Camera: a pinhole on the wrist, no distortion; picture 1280 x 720 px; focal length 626.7 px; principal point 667.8 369.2 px. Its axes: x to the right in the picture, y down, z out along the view. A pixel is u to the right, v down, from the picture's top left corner.
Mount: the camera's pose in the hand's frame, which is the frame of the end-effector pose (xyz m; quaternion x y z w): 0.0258 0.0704 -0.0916 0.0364 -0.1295 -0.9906 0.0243
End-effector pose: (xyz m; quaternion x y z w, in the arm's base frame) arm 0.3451 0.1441 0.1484 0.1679 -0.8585 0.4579 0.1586
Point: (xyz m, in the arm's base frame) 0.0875 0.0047 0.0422
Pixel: 223.1 455.4
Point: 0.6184 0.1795 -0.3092
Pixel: outside the picture
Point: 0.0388 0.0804 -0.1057
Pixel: 341.2 152.5
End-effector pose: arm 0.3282 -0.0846 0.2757 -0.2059 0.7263 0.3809 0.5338
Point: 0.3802 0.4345 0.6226
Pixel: 953.9 137.3
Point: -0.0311 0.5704 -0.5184
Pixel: outside the picture
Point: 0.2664 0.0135 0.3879
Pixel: 1068.1 165.9
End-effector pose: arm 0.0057 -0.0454 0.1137 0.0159 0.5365 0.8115 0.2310
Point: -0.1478 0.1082 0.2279
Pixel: 204.1 456.0
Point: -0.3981 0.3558 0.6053
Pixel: 196.4 141.3
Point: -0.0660 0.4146 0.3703
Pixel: 440.1 507.7
